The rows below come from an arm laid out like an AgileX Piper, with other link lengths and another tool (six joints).
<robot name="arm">
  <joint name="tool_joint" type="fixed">
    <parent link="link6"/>
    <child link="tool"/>
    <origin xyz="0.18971 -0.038 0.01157" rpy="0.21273 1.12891 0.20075"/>
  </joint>
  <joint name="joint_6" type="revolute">
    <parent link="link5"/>
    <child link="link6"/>
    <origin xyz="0.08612 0 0.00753" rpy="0 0 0"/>
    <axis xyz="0.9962 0 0.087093"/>
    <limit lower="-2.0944" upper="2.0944"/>
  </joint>
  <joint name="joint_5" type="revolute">
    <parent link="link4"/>
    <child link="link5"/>
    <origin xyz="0 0 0" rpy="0 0 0"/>
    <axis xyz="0 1 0"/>
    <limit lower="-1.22" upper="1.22"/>
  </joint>
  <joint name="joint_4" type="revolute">
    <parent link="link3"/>
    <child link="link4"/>
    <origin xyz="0.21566 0 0.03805" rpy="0 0 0"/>
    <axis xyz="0.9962 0 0.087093"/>
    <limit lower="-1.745" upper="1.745"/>
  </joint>
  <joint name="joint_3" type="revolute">
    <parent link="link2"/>
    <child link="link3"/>
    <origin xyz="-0.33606 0 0.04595" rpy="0 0 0"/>
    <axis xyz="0 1 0"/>
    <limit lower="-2.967" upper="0"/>
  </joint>
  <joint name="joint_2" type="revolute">
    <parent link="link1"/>
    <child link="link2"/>
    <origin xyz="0 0 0" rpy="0 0 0"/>
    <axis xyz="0 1 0"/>
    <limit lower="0" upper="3.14"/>
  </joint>
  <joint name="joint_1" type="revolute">
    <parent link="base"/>
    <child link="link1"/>
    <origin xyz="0 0 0.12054" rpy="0 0 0"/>
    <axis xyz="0 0 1"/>
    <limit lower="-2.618" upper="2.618"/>
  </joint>
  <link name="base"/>
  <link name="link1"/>
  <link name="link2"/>
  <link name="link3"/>
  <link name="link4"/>
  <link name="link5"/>
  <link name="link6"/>
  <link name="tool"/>
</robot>
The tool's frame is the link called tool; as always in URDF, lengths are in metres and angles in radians.
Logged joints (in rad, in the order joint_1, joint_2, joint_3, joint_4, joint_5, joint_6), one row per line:
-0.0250 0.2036 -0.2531 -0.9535 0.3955 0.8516
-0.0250 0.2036 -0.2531 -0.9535 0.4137 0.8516
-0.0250 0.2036 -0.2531 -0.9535 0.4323 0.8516
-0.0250 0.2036 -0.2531 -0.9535 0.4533 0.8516
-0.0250 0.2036 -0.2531 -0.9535 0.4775 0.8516
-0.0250 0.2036 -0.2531 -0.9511 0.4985 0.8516
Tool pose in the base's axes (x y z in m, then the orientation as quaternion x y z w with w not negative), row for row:
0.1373 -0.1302 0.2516 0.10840 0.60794 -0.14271 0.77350
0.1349 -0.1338 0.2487 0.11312 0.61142 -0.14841 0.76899
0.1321 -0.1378 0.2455 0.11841 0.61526 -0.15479 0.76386
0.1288 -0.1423 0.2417 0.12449 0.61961 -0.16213 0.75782
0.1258 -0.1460 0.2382 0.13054 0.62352 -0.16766 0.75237
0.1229 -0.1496 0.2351 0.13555 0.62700 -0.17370 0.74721
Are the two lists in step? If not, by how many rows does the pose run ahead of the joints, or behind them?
The pose runs 1 row ahead of the joints: the pose in row i belongs to the joints in row i + 1.
